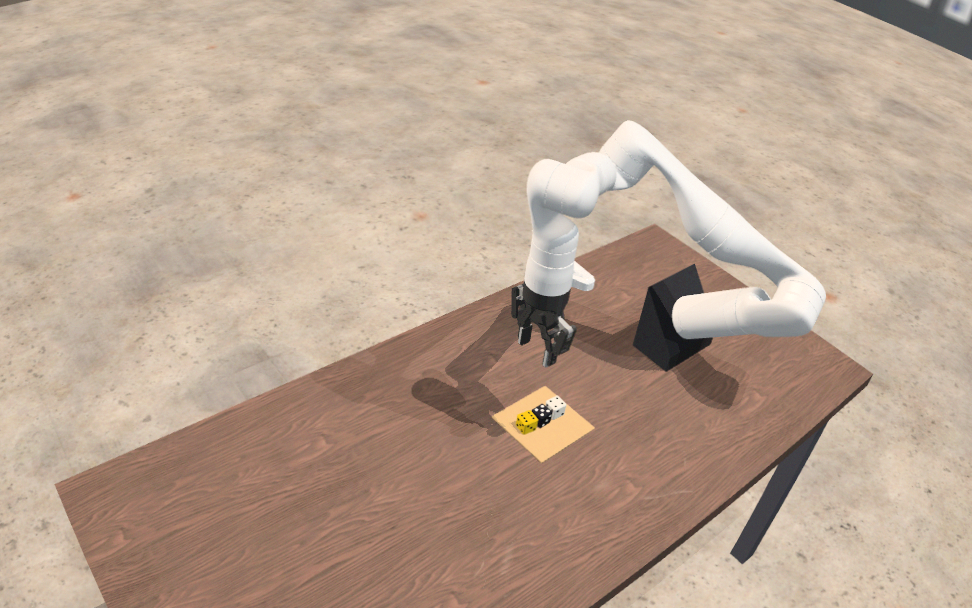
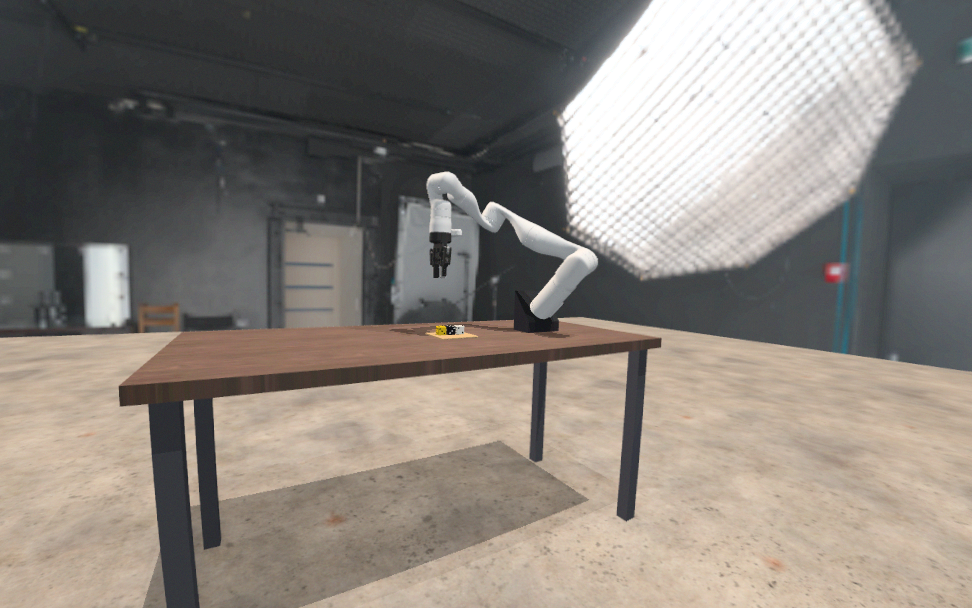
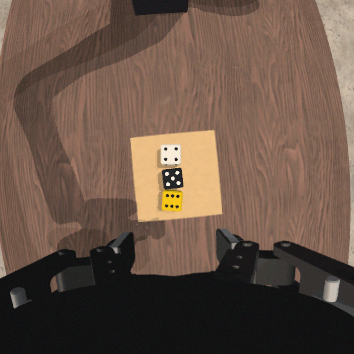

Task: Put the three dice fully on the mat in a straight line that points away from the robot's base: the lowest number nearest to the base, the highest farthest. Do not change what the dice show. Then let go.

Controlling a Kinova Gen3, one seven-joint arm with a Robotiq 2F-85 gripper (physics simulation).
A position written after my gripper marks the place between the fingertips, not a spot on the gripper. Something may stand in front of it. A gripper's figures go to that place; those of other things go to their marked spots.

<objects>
My gripper (image 1: pixel 535 353): 134 cm from the lens. A tan mat (image 1: pixel 543 443): 147 cm from the lens.
</objects>
